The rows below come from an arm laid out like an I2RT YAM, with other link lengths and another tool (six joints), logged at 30 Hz.
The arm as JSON. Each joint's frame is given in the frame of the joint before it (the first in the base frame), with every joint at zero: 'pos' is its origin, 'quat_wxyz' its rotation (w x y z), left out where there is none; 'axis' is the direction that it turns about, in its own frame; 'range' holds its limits. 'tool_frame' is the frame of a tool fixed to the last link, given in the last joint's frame.
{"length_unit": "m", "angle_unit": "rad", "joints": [
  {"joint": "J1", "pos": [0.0, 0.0, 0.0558], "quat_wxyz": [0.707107, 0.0, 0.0, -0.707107], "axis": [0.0, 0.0, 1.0], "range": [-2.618, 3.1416]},
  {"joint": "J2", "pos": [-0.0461, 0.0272, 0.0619], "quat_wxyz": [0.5, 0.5, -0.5, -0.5], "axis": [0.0, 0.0, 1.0], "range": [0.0, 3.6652]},
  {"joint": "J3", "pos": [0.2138, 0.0, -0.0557], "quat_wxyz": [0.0, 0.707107, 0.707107, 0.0], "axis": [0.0, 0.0, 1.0], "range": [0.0, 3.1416]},
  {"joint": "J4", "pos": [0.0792, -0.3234, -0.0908], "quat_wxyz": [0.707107, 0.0, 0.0, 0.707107], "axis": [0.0, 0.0, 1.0], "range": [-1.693, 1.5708]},
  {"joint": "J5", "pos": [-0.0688, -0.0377, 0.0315], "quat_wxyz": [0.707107, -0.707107, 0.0, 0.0], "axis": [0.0, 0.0, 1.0], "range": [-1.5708, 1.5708]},
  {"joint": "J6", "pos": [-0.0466, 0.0, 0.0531], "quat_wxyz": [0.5, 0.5, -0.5, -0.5], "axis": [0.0, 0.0, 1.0], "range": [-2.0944, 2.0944]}
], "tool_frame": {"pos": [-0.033, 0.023, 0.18], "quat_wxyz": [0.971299, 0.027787, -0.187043, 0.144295]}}
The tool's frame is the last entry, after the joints.
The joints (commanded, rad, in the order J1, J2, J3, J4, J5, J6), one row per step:
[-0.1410, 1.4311, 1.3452, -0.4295, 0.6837, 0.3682]
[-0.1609, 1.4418, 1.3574, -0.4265, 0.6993, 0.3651]
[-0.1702, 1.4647, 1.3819, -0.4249, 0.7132, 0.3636]
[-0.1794, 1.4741, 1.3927, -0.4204, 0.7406, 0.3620]
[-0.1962, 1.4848, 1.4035, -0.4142, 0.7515, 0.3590]
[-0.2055, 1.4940, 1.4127, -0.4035, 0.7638, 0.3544]
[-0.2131, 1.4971, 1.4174, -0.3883, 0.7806, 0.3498]
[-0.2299, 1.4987, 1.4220, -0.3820, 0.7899, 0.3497]
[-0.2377, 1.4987, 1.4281, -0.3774, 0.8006, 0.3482]
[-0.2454, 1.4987, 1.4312, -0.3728, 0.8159, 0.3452]
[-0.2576, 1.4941, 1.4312, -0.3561, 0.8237, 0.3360]
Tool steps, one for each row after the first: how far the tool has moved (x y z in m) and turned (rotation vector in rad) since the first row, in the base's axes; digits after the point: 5 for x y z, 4 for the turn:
[-0.00215, -0.01389, 0.00258, -0.0100, -0.0010, -0.0323]
[-0.00032, -0.02220, 0.00513, -0.0180, -0.0020, -0.0532]
[-0.00293, -0.03235, 0.00865, -0.0329, -0.0043, -0.0858]
[-0.00441, -0.04370, 0.01082, -0.0407, -0.0071, -0.1112]
[-0.00465, -0.05137, 0.01390, -0.0505, -0.0129, -0.1298]
[-0.00593, -0.05872, 0.01899, -0.0631, -0.0243, -0.1510]
[-0.00939, -0.06935, 0.02258, -0.0690, -0.0321, -0.1763]
[-0.01172, -0.07533, 0.02750, -0.0762, -0.0402, -0.1934]
[-0.01517, -0.08183, 0.03100, -0.0859, -0.0437, -0.2140]
[-0.01801, -0.08966, 0.03724, -0.0972, -0.0562, -0.2309]

